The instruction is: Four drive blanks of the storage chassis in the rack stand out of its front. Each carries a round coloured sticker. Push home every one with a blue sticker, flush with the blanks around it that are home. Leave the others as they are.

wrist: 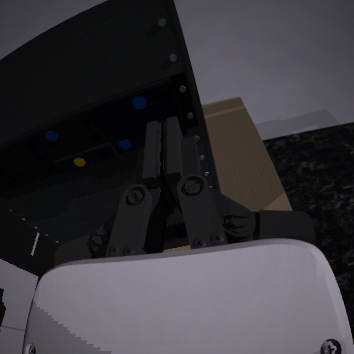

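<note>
The dark storage chassis [95,60] fills the upper left of the wrist view. On its front show three round blue stickers: an upper one [139,103], a lower one [125,144] close to the left of my fingers, and a left one [51,136]. A yellow sticker [79,162] sits low, on a blank whose top edge shows as standing out. How far the blue-stickered blanks stand out is too dark to tell. My gripper [168,137] is shut and empty, its tips in front of the chassis's right part, just below and right of the upper blue sticker.
A column of screws runs down the right rack flange [190,116]. A wooden block or board [240,155] stands to the right of the chassis. A black speckled surface [320,180] lies at the far right. A pale grey wall or floor shows at the upper right.
</note>
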